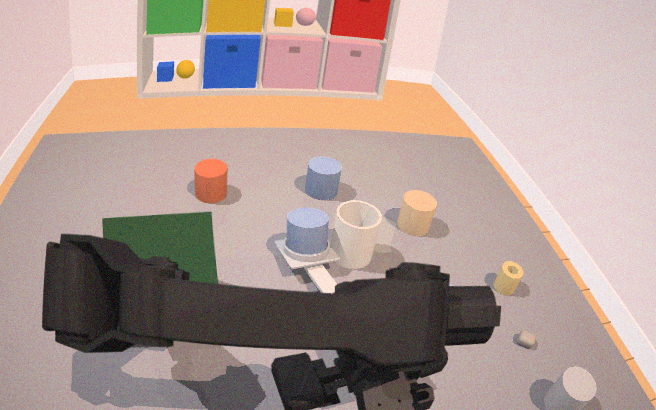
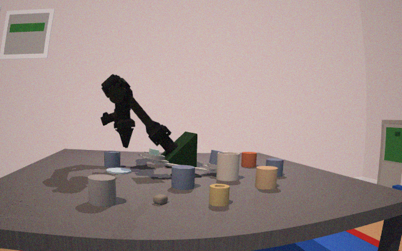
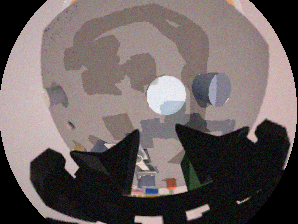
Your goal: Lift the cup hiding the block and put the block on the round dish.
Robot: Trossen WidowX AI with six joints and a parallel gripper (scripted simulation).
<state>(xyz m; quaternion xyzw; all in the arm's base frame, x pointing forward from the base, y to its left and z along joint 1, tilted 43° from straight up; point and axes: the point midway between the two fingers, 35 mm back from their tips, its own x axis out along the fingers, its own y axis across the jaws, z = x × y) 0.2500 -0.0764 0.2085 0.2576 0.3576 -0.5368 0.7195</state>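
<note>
Now: the pale green block 6 cm ahead of my gripper tip, 11 cm to the left of it and 1 cm below it. Round my gripper tip: balance beam 2 cm ahead, 23 cm to the left, 6 cm below; balance 3 cm ahead, 23 cm to the left, 7 cm below; pale round dish 3 cm behind, 3 cm to the right, 10 cm below.
</note>
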